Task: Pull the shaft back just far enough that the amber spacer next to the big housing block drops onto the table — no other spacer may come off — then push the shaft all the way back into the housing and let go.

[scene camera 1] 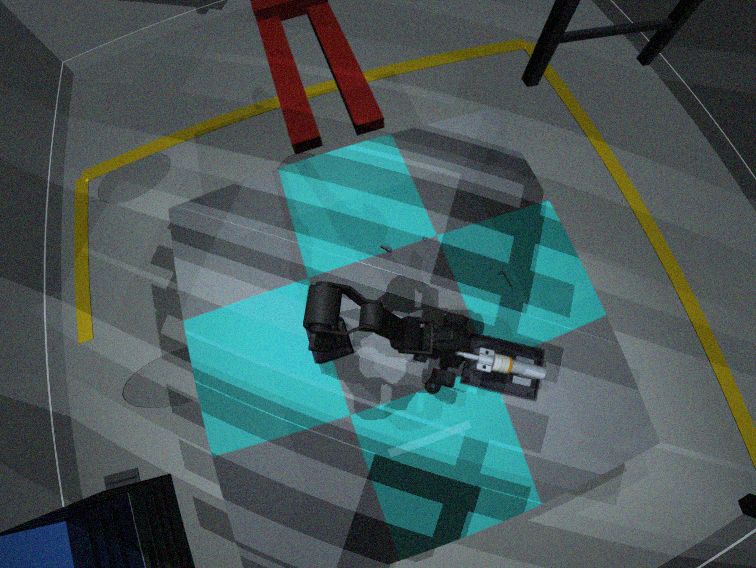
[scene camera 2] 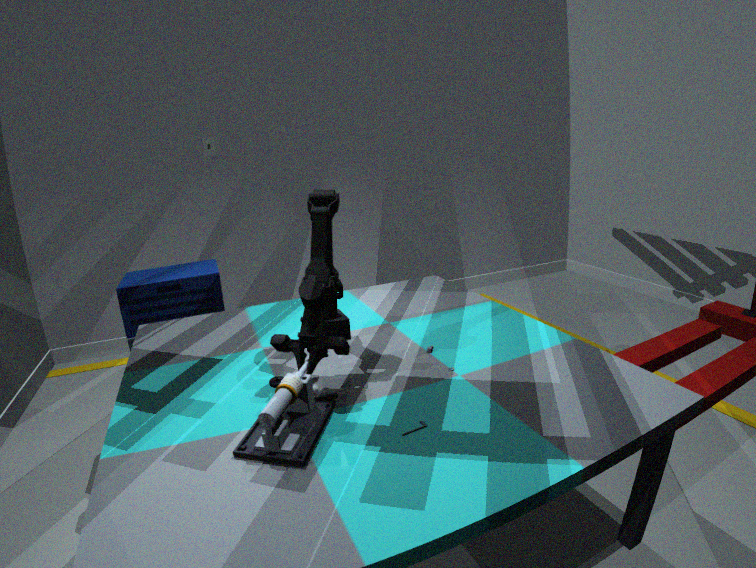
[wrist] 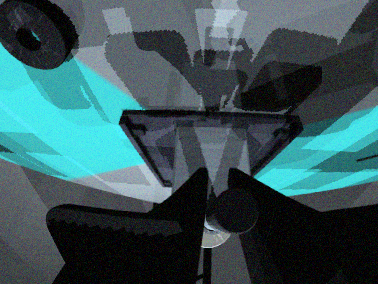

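A thin grey shaft (wrist: 235,212) is visible in the wrist view. The gripper (wrist: 217,175) is visible there too, as well as in scene camera 1 (scene camera 1: 465,356) and scene camera 2 (scene camera 2: 304,378).
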